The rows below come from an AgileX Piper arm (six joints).
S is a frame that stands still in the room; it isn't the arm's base.
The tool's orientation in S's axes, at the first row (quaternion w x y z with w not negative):
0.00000, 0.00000, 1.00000, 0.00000
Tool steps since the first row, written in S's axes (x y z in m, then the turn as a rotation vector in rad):
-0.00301, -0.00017, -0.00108, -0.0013, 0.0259, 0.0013
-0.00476, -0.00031, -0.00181, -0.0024, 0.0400, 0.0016
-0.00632, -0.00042, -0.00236, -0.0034, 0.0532, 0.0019
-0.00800, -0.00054, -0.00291, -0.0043, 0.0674, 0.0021
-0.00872, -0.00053, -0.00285, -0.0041, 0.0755, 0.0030
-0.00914, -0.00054, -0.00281, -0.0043, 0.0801, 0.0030
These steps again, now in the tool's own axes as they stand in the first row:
0.00301, -0.00017, 0.00108, 0.0013, 0.0259, -0.0013
0.00476, -0.00031, 0.00181, 0.0024, 0.0400, -0.0016
0.00632, -0.00042, 0.00236, 0.0034, 0.0532, -0.0019
0.00800, -0.00054, 0.00291, 0.0043, 0.0674, -0.0021
0.00872, -0.00053, 0.00285, 0.0041, 0.0755, -0.0030
0.00914, -0.00054, 0.00281, 0.0043, 0.0801, -0.0030

